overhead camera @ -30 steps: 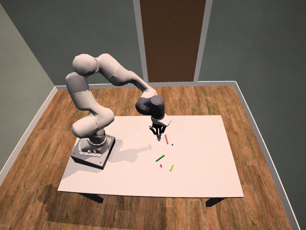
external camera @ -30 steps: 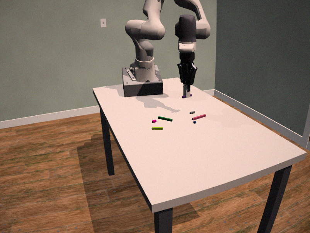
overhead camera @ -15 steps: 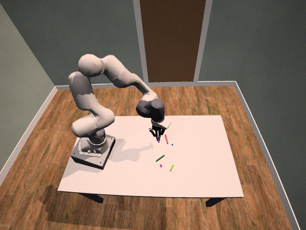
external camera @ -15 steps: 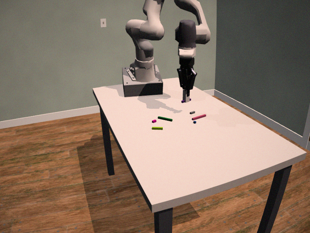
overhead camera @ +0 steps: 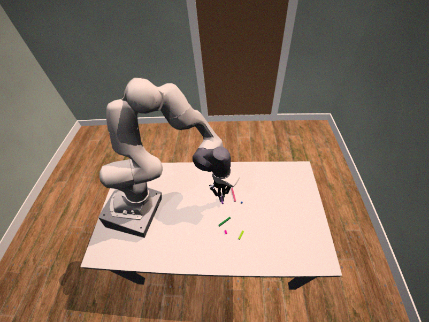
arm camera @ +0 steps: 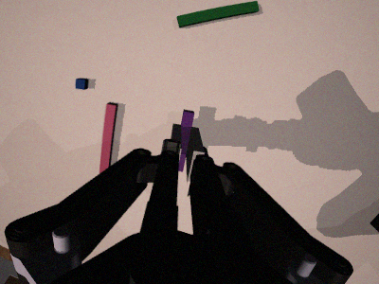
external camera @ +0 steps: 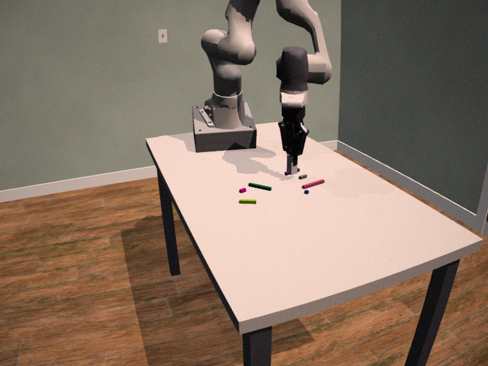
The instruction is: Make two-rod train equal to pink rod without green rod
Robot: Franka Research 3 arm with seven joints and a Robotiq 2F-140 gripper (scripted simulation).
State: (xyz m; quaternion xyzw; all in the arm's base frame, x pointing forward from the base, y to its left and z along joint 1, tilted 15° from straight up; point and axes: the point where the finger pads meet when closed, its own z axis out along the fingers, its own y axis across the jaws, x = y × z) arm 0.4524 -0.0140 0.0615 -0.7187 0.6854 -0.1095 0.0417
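My hand is 50 mm above the grey rod, 40 mm to the right of it and 10 mm short of it. Also, from my hand: blue rod (110 mm ahead, 50 mm below, 30 mm to the right); then pink rod (80 mm ahead, 50 mm below, 30 mm to the left); then purple rod (30 mm below).
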